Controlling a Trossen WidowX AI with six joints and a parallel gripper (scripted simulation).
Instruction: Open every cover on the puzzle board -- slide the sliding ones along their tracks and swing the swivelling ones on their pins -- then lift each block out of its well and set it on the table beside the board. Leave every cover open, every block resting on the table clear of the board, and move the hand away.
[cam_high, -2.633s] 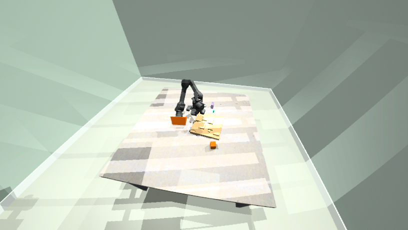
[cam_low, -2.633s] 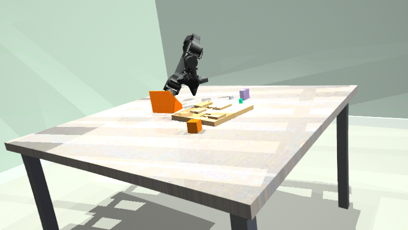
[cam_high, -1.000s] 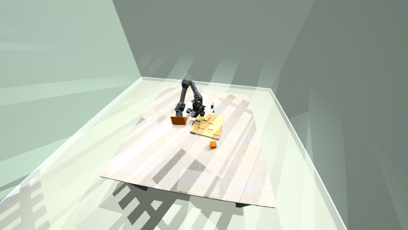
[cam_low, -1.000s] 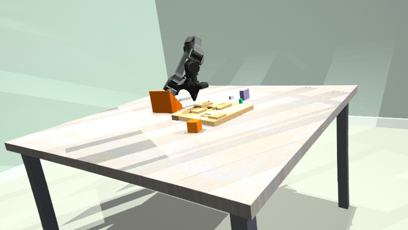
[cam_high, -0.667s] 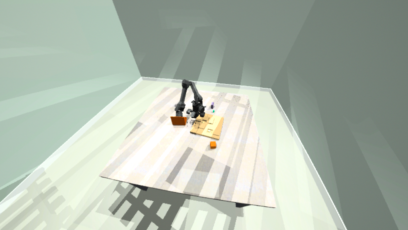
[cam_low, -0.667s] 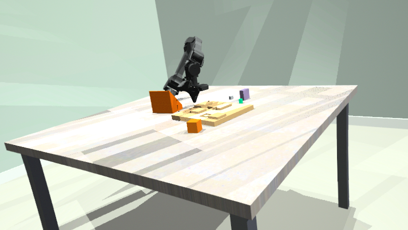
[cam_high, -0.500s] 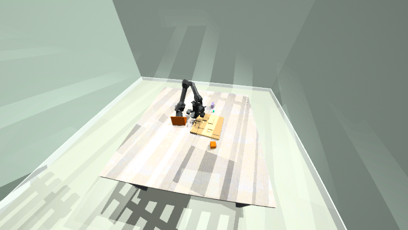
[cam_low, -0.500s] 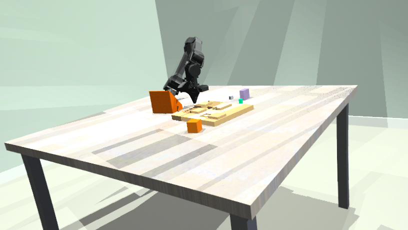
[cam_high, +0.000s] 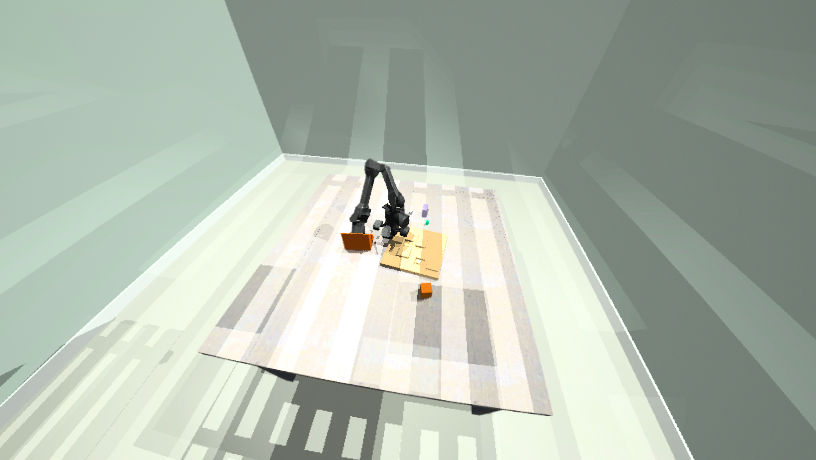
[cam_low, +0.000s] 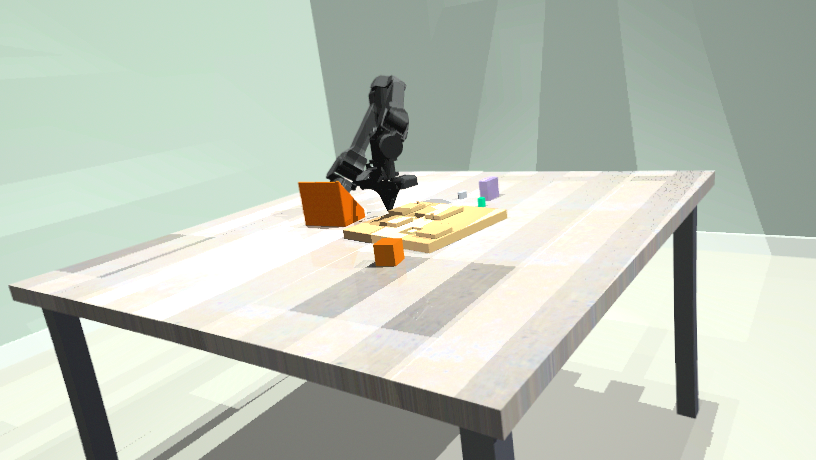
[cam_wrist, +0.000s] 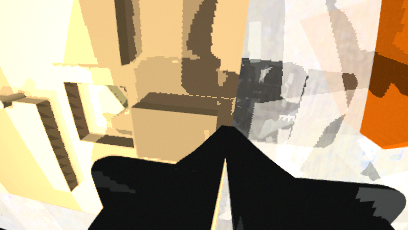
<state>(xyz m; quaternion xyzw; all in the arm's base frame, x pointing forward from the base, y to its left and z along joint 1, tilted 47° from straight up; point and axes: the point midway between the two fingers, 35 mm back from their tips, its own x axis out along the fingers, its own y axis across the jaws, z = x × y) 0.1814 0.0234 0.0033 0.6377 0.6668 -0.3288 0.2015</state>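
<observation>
Now: gripper tip 190 mm short of the green block, 180 mm to the right of it and 10 mm above it. Also, from my gripper tip: grey block: 80 mm ahead, 260 mm to the left, 20 mm below; purple block: 160 mm ahead, 270 mm to the left; orange cube: 210 mm ahead, 280 mm to the right.
</observation>
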